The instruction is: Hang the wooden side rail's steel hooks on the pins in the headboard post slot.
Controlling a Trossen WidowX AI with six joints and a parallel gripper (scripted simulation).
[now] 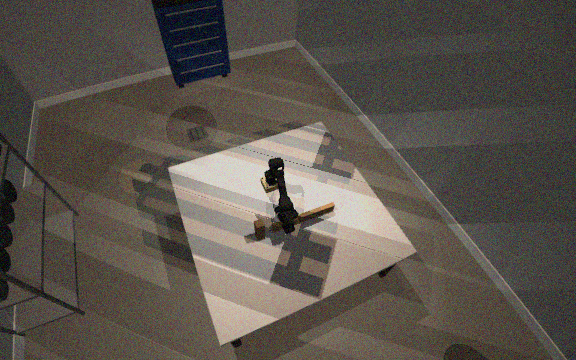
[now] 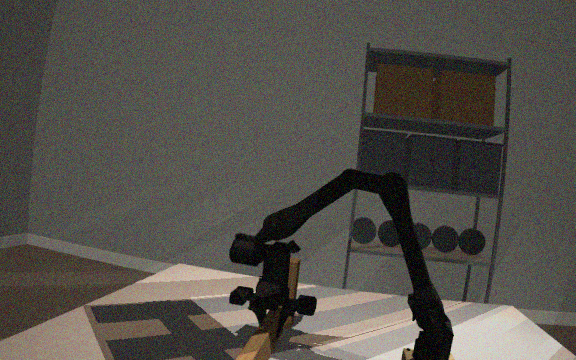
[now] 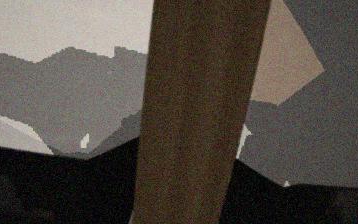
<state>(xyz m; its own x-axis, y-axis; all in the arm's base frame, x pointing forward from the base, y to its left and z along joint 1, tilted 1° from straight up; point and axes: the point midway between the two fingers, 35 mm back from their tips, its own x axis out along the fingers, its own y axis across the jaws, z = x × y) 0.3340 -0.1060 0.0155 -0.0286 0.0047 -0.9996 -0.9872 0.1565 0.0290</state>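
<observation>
The headboard post is 160 mm to the right of my gripper tip, 50 mm above it and 20 mm behind it.
</observation>
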